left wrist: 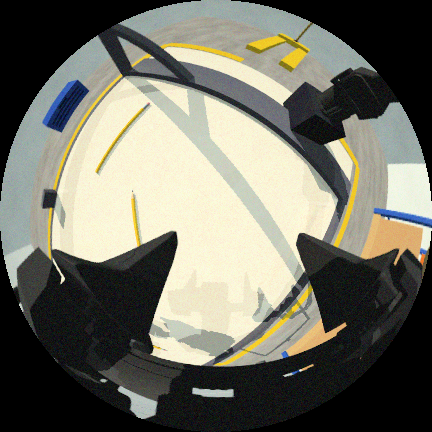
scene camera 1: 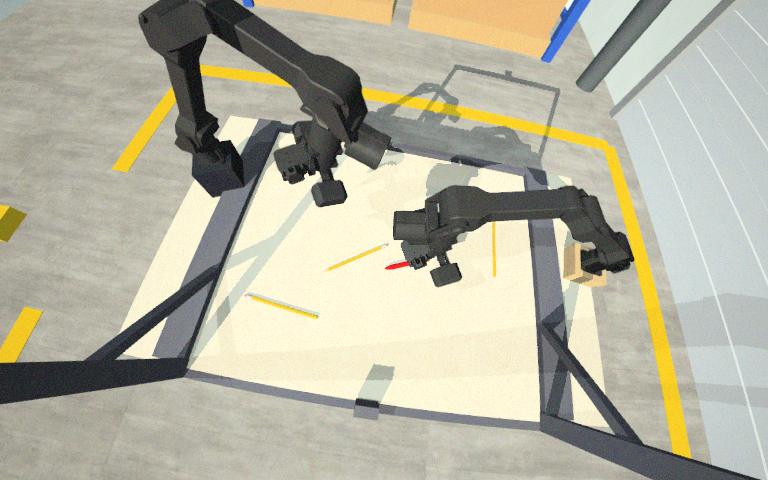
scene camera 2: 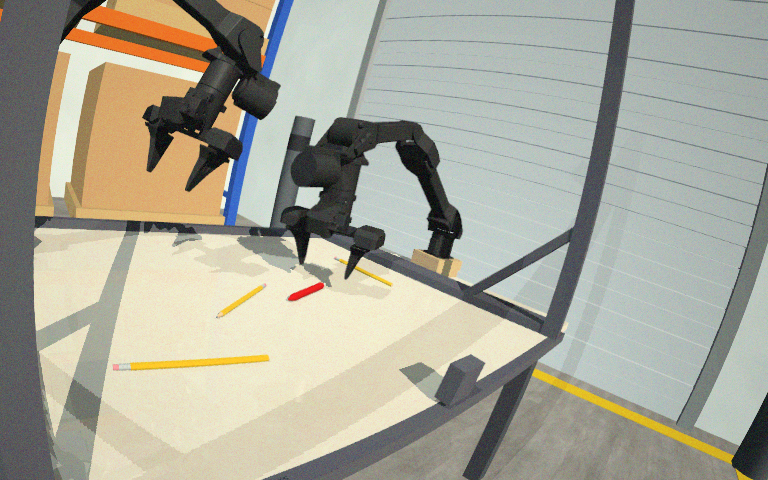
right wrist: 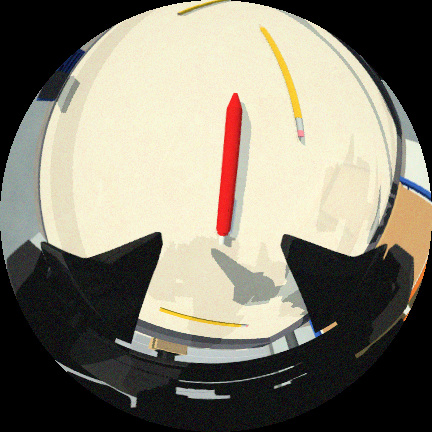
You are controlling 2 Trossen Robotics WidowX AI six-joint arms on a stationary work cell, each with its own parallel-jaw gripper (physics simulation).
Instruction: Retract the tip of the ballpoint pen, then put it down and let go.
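Frame: origin at the left arm's base, x left, y ahead, z down, level; centimetres.
Seen in the pictures: left gripper, between the fingertips: [left wrist: 240, 238] [scene camera 1: 313, 183] [scene camera 2: 166, 181]; right gripper, between the fingertips: [scene camera 2: 323, 271] [right wrist: 224, 240]; left arm's base, origin of its link: [left wrist: 327, 107] [scene camera 1: 211, 156]; right arm's base, origin of its link: [scene camera 1: 590, 263] [scene camera 2: 438, 255] [right wrist: 165, 351].
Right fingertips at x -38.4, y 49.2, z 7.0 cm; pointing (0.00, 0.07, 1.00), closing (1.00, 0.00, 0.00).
Observation:
Offsets run from my right fingertips to a thing's top centre. Level surfaces: height alone.
The red ballpoint pen {dx +0.5, dy -4.5, dz +2.2 cm} [scene camera 1: 396, 264] [scene camera 2: 306, 292] [right wrist: 229, 165] lies flat on the pale table top {dz +3.7 cm} [scene camera 1: 441, 350] [scene camera 2: 317, 396]. In the right wrist view its pointed end faces away from the fingers and its white button end lies near the line between the fingertips. Whether the writing tip is out is too small to tell. My right gripper [scene camera 1: 432, 267] [scene camera 2: 324, 270] [right wrist: 224, 240] is open and empty, a little above the table by the button end, partly hiding the pen in scene camera 1. My left gripper [scene camera 1: 311, 179] [scene camera 2: 169, 180] [left wrist: 240, 238] is open and empty, high above the table, away from the pen.
One yellow pencil {dx +5.3, dy -18.0, dz +2.8 cm} [scene camera 1: 357, 256] [scene camera 2: 241, 301] [right wrist: 285, 72] lies beside the pen. Another pencil {dx -2.3, dy -38.9, dz +3.0 cm} [scene camera 1: 283, 305] [scene camera 2: 198, 362] [left wrist: 122, 137] lies farther left, and a third pencil {dx -0.9, dy +21.6, dz +3.0 cm} [scene camera 1: 494, 249] [scene camera 2: 368, 273] [right wrist: 202, 319] lies beyond the right gripper. A dark block {dx -29.0, dy -24.3, dz -2.0 cm} [scene camera 1: 367, 408] [scene camera 2: 459, 380] stands at the table edge.

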